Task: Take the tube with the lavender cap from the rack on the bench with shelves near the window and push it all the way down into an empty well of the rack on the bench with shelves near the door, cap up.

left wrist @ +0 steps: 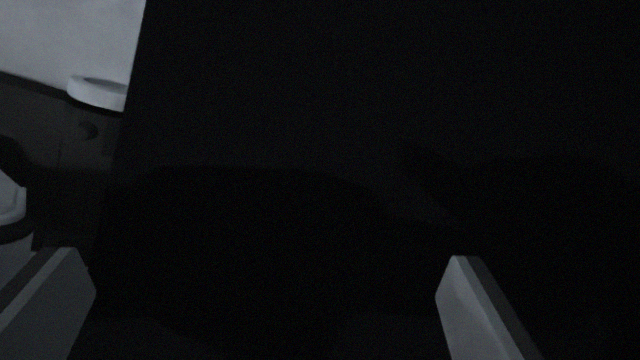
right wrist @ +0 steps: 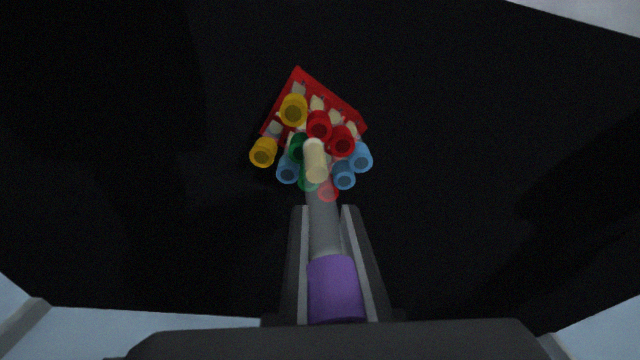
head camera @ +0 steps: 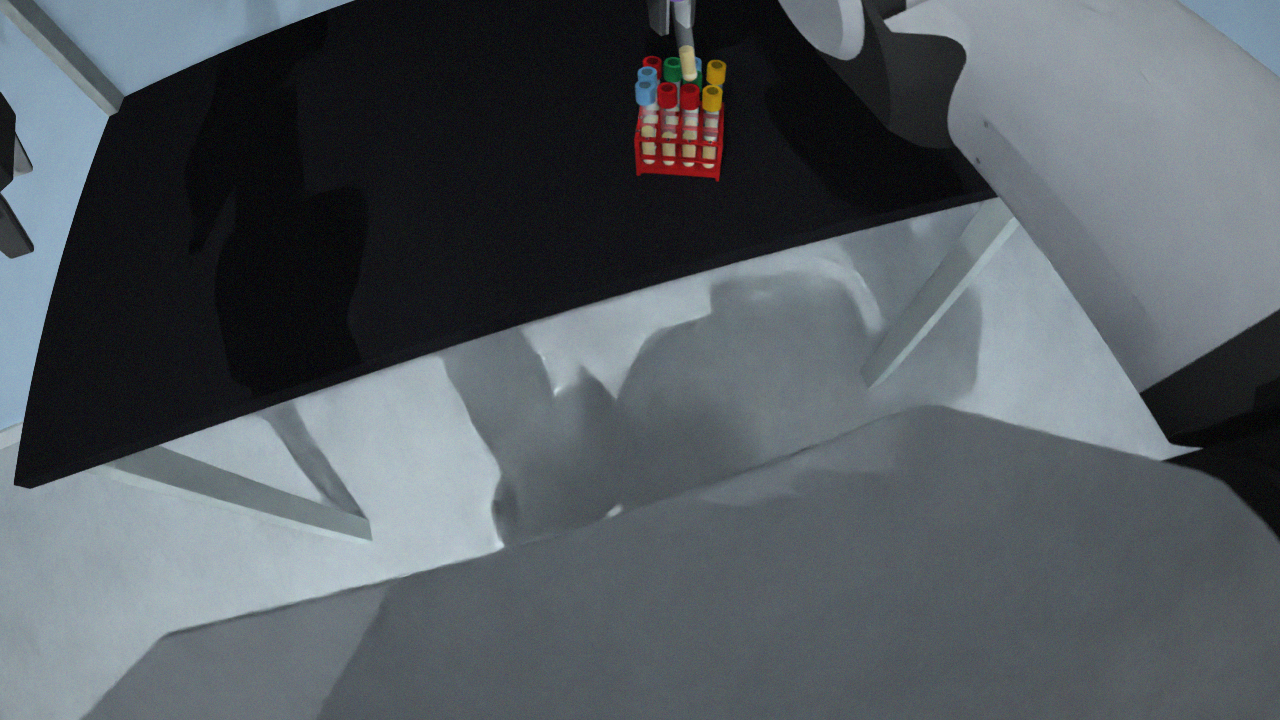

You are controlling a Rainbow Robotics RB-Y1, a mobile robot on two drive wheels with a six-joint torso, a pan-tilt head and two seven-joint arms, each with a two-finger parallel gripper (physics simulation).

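Frame: origin at the robot's base, x ahead, y left, z up, level; millimetres.
Seen in the pictures: left gripper, between the fingertips: [left wrist: 272, 272] [head camera: 21, 210]; right gripper, between the fingertips: [right wrist: 324, 216] [head camera: 672, 27].
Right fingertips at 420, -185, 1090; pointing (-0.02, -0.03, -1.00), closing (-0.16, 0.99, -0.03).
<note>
Offsets run from my right fingertips to a thing's middle, as dx, dy, dz. Level surfaces: height alone.
My right gripper [head camera: 677, 25] [right wrist: 324, 216] is shut on the tube with the lavender cap {-15, -5, +2} [head camera: 685, 39] [right wrist: 334, 289]. The tube is cap up, its pale lower end overlapping the rack's caps in both views; its height over them is hard to tell. The red rack {-3, -9, -147} [head camera: 677, 173] [right wrist: 297, 71] stands on the black bench and holds several tubes with red, blue, green and yellow caps. An empty well cannot be made out under the caps and the held tube. My left gripper [head camera: 28, 210] [left wrist: 272, 272] is open and empty, off at the left in the head camera.
The black bench top {dz -176} [head camera: 492, 179] [right wrist: 475, 125] has its near edge running obliquely in the head camera. Pale bench legs [head camera: 939, 291] [head camera: 268, 501] stand below it. My right arm [head camera: 1100, 179] reaches over the bench's right end. No shelves show in these views.
</note>
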